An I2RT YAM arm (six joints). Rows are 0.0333 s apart.
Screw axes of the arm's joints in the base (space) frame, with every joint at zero. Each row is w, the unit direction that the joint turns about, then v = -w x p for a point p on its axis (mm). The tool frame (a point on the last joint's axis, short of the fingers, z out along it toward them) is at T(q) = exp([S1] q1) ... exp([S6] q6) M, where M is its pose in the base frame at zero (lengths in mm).
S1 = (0, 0, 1, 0, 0, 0)
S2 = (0, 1, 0, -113.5, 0, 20)
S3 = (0, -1, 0, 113.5, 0, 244)
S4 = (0, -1, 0, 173.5, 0, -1)
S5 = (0, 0, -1, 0, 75, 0)
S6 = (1, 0, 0, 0, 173.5, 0)
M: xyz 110.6 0 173.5 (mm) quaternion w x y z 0.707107 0 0.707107 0
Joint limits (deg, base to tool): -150..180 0..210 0..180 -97..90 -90..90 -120..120
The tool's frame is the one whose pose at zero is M.
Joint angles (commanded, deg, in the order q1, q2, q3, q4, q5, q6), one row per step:
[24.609 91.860 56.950 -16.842 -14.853 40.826]
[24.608 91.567 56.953 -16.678 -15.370 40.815]
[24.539 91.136 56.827 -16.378 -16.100 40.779]
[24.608 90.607 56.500 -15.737 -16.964 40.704]
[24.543 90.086 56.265 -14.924 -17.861 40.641]
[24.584 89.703 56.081 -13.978 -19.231 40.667]
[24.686 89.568 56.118 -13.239 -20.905 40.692]
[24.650 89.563 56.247 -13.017 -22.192 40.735]
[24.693 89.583 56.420 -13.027 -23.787 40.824]
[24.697 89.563 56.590 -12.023 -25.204 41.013]
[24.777 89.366 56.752 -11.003 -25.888 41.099]
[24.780 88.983 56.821 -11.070 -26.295 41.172]
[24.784 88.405 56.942 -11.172 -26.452 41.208]
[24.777 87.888 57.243 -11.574 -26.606 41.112]
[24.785 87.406 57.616 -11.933 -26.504 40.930]
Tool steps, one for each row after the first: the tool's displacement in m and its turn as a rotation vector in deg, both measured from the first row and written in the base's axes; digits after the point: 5 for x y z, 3 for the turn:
[-0.00036 0.00017 0.00186 0.555 -0.255 0.329]
[-0.00100 -0.00008 0.00398 1.306 -0.587 0.746]
[-0.00230 0.00033 0.00599 2.228 -1.115 1.424]
[-0.00281 0.00027 0.00866 3.272 -1.867 1.994]
[-0.00329 0.00119 0.01112 4.693 -2.467 2.925]
[-0.00338 0.00287 0.01325 6.218 -2.758 4.128]
[-0.00318 0.00356 0.01448 7.256 -2.659 4.919]
[-0.00345 0.00471 0.01558 8.442 -2.234 5.952]
[-0.00242 0.00609 0.01818 9.926 -2.787 6.836]
[-0.00165 0.00737 0.02162 10.925 -3.798 7.413]
[-0.00241 0.00729 0.02407 11.367 -3.986 7.669]
[-0.00336 0.00698 0.02777 11.701 -4.471 7.801]
[-0.00412 0.00668 0.03173 11.909 -4.868 7.998]
[-0.00459 0.00645 0.03591 11.940 -5.470 8.099]

